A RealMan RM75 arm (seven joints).
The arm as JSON. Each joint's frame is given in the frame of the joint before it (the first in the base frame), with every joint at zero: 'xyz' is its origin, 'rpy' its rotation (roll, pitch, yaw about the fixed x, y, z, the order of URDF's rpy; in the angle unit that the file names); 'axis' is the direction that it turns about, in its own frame. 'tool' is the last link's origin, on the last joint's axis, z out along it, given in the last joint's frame.
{
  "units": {
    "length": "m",
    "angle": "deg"
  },
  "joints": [
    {
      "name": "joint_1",
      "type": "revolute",
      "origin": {
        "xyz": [
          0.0,
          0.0,
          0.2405
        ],
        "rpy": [
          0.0,
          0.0,
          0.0
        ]
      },
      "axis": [
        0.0,
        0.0,
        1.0
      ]
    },
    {
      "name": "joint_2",
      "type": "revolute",
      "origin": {
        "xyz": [
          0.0,
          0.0,
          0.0
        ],
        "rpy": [
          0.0,
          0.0,
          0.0
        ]
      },
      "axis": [
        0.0,
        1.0,
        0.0
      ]
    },
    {
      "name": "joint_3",
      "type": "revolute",
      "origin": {
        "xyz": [
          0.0,
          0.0,
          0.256
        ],
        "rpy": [
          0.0,
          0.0,
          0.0
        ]
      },
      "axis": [
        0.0,
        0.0,
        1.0
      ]
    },
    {
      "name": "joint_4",
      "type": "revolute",
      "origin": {
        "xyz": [
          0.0,
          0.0,
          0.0
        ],
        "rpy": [
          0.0,
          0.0,
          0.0
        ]
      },
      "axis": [
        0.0,
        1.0,
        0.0
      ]
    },
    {
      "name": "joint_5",
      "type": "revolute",
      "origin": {
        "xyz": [
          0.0,
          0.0,
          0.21
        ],
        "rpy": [
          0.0,
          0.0,
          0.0
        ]
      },
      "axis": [
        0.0,
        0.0,
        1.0
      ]
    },
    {
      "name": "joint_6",
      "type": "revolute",
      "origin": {
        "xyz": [
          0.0,
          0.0,
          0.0
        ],
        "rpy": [
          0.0,
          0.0,
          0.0
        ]
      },
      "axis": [
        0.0,
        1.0,
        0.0
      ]
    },
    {
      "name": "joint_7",
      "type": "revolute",
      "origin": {
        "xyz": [
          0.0,
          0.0,
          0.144
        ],
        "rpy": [
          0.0,
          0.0,
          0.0
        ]
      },
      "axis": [
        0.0,
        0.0,
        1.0
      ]
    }
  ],
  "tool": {
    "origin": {
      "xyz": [
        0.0,
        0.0,
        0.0
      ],
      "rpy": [
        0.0,
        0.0,
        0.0
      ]
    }
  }
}
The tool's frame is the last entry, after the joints.
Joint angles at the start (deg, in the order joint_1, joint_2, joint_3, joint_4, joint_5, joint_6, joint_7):
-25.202, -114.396, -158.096, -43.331, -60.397, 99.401, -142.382
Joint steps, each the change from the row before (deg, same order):
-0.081, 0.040, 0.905, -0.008, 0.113, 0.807, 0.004
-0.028, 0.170, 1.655, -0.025, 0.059, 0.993, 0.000
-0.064, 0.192, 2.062, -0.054, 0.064, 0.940, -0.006
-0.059, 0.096, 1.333, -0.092, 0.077, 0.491, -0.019
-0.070, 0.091, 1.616, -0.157, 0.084, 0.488, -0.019
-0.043, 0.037, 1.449, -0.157, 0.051, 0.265, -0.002
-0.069, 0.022, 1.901, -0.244, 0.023, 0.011, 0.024
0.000, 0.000, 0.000, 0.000, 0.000, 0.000, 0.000
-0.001, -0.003, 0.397, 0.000, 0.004, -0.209, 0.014
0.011, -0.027, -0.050, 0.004, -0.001, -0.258, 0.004
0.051, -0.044, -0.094, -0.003, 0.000, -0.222, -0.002
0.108, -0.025, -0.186, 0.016, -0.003, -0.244, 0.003
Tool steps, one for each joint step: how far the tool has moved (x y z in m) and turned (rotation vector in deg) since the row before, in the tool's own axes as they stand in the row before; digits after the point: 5 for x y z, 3 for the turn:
-0.00247, 0.00153, 0.00204, -0.186, -1.579, 0.270
-0.00330, 0.00179, 0.00254, -0.019, -2.338, 0.463
-0.00343, 0.00187, 0.00332, 0.145, -2.688, 0.572
-0.00192, 0.00109, 0.00229, 0.195, -1.668, 0.381
-0.00210, 0.00122, 0.00283, 0.300, -1.927, 0.481
-0.00171, 0.00081, 0.00271, 0.335, -1.580, 0.421
-0.00146, 0.00075, 0.00372, 0.600, -1.783, 0.620
0.00000, 0.00000, 0.00000, 0.000, 0.000, 0.000
-0.00008, -0.00030, 0.00088, 0.227, -0.216, 0.082
0.00042, -0.00044, 0.00004, 0.123, 0.247, -0.029
0.00016, -0.00054, -0.00009, 0.093, 0.270, -0.080
0.00007, -0.00087, -0.00058, 0.107, 0.397, -0.150

